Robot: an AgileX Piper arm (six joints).
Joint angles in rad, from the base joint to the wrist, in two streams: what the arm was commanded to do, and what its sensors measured. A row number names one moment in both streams.
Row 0, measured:
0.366 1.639 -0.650 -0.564 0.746 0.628
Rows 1 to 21, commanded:
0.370 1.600 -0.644 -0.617 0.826 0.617
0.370 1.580 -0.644 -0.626 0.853 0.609
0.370 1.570 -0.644 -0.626 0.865 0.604
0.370 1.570 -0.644 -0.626 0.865 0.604
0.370 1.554 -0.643 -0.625 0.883 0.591
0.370 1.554 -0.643 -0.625 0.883 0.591
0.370 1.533 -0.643 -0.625 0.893 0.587
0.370 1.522 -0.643 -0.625 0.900 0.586
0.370 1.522 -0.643 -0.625 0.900 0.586
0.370 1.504 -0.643 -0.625 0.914 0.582
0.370 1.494 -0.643 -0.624 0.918 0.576
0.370 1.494 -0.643 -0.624 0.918 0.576
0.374 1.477 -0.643 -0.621 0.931 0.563
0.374 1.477 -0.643 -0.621 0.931 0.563
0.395 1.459 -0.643 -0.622 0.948 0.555
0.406 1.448 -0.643 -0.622 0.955 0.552
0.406 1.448 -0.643 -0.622 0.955 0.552
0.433 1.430 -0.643 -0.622 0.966 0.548
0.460 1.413 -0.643 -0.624 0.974 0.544
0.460 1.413 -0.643 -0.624 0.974 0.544
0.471 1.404 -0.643 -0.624 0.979 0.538
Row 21, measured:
0.440 1.432 -0.647 -0.573 0.923 0.562
